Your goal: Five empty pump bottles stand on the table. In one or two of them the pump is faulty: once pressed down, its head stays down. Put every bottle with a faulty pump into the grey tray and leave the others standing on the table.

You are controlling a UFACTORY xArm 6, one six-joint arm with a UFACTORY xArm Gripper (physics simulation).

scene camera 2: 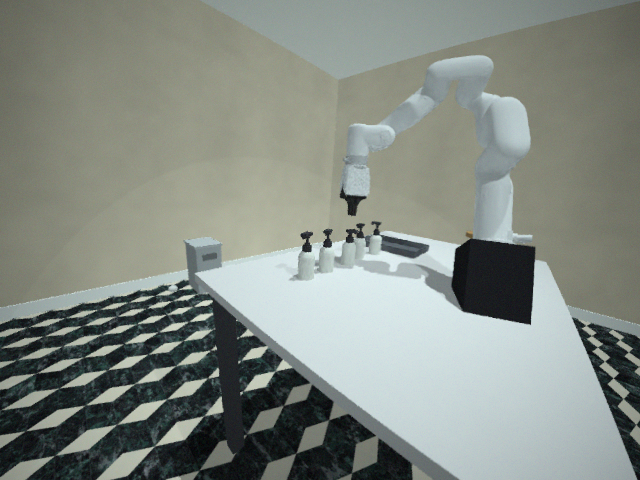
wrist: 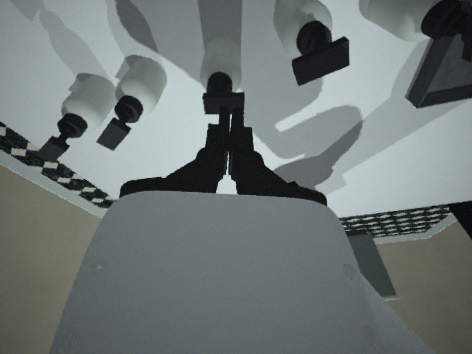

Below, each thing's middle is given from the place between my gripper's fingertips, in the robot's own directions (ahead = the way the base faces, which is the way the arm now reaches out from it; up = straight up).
My hand is 1 cm past the grey tray [scene camera 2: 410, 249], 37 cm to the left of it and 16 cm above it.
